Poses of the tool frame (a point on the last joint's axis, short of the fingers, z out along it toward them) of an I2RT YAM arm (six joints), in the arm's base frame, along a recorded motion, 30 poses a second.
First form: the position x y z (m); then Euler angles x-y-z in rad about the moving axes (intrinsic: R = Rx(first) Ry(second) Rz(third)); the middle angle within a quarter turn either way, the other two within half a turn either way.
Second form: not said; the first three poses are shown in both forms.
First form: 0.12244 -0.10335 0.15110 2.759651 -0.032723 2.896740
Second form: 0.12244 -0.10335 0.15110 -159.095 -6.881 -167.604
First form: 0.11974 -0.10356 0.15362 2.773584 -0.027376 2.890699
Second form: 0.11974 -0.10356 0.15362 -159.855 -6.549 -167.081
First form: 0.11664 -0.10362 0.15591 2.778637 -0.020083 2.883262
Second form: 0.11664 -0.10362 0.15591 -160.094 -6.249 -166.508
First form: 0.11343 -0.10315 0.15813 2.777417 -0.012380 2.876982
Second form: 0.11343 -0.10315 0.15813 -159.963 -5.988 -166.028
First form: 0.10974 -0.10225 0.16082 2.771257 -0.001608 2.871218
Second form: 0.10974 -0.10225 0.16082 -159.508 -5.631 -165.544
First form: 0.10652 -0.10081 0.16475 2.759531 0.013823 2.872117
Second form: 0.10652 -0.10081 0.16475 -158.643 -4.985 -165.348
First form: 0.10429 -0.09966 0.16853 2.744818 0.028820 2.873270
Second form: 0.10429 -0.09966 0.16853 -157.617 -4.406 -165.166
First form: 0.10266 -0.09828 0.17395 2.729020 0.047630 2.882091
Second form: 0.10266 -0.09828 0.17395 -156.455 -3.482 -165.286
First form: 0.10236 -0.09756 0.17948 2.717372 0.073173 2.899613
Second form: 0.10236 -0.09756 0.17948 -155.429 -1.945 -165.656
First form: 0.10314 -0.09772 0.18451 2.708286 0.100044 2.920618
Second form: 0.10314 -0.09772 0.18451 -154.562 -0.205 -166.123
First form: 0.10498 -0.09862 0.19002 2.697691 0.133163 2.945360
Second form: 0.10498 -0.09862 0.19002 -153.586 1.941 -166.577
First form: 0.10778 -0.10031 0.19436 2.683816 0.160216 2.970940
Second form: 0.10778 -0.10031 0.19436 -152.559 3.783 -167.156
